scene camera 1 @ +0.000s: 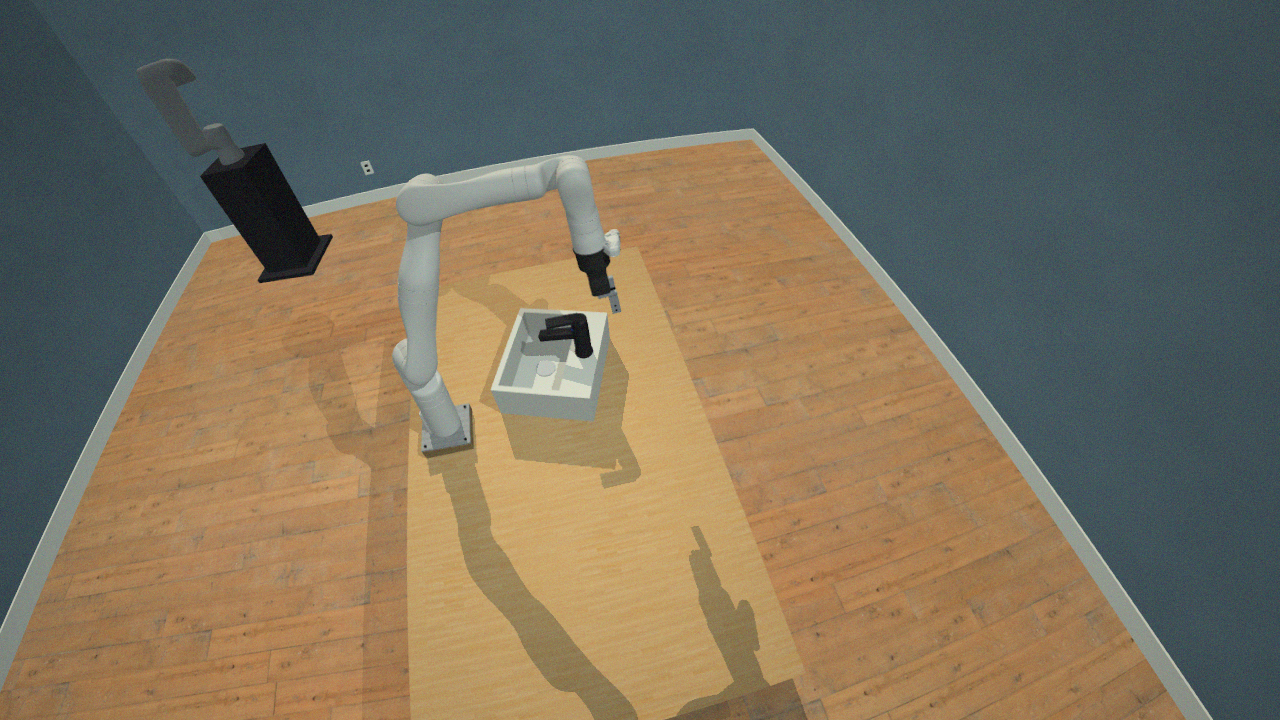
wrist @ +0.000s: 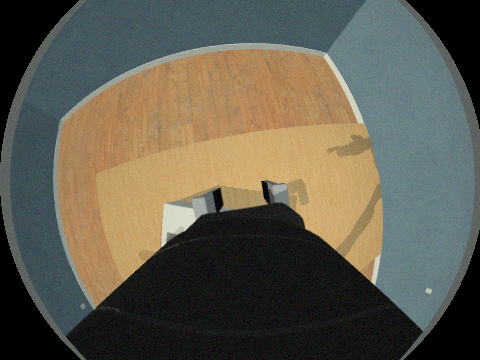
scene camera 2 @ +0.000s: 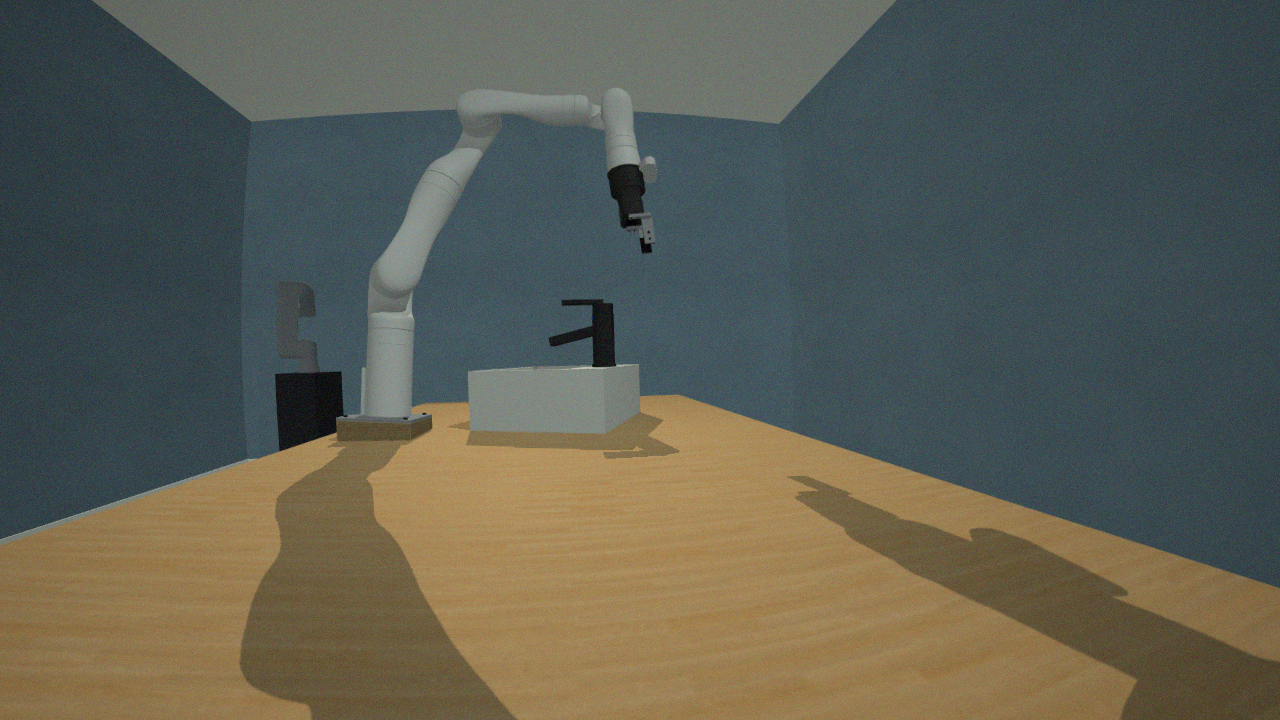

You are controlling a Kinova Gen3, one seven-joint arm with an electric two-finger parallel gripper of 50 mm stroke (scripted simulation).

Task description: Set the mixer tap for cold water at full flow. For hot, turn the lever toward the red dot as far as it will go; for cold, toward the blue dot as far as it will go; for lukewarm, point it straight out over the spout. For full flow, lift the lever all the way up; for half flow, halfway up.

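My gripper is here to be seen, and scene camera 1 and the wrist view both show it. I can see a white basin as well, together with a black mixer tap.
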